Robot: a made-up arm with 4 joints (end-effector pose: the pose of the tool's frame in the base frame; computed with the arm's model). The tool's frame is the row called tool.
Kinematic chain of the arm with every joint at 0, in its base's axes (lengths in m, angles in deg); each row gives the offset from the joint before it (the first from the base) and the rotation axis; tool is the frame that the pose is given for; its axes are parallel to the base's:
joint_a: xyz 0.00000 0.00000 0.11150 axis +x
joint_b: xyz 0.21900 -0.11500 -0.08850 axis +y
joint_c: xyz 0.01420 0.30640 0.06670 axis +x
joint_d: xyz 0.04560 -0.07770 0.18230 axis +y
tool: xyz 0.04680 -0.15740 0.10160
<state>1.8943 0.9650 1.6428 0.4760</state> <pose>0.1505 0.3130 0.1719 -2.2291 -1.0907 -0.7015</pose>
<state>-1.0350 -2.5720 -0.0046 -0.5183</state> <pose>-0.0182 -0.3363 -0.0389 -0.0425 -2.6953 1.5273</pose>
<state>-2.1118 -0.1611 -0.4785 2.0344</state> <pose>0.3055 0.1477 -0.0081 -1.5578 0.5673 -2.2069</pose>
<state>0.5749 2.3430 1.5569 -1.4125</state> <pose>0.1239 -0.0747 0.1231 -0.0520 1.1180 -1.2424</pose>
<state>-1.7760 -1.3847 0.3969 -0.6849</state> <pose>-0.0147 0.0162 0.2488 -0.6686 -1.1803 1.7149</pose>
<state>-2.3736 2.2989 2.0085 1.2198</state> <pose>-0.0590 -0.1452 0.0688 0.8335 -0.4675 -1.4892</pose>
